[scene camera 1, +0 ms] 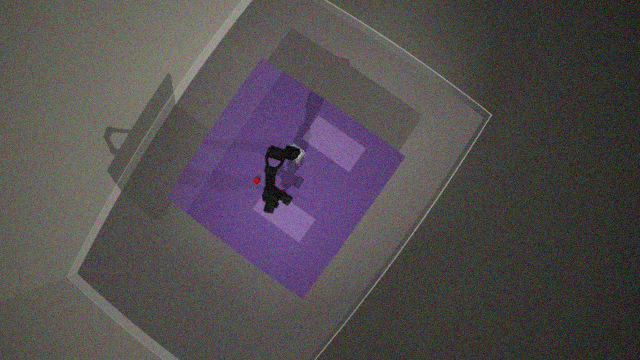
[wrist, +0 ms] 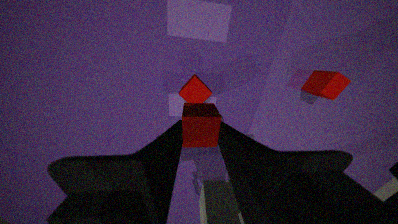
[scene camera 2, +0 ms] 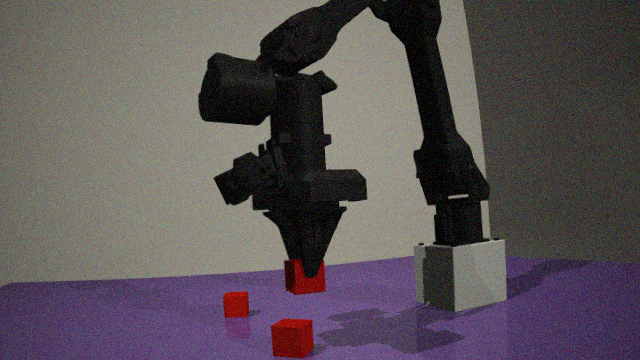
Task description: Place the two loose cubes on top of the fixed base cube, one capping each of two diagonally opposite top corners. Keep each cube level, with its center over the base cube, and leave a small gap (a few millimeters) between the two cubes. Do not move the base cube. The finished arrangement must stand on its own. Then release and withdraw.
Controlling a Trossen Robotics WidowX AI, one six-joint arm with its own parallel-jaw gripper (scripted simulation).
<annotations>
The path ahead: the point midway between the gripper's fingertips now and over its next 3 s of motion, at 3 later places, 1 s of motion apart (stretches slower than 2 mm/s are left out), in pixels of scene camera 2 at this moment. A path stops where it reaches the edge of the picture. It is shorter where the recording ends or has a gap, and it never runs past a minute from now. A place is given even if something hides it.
The gripper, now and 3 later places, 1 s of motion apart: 304,275; 308,302; 310,288; 255,255
</annotations>
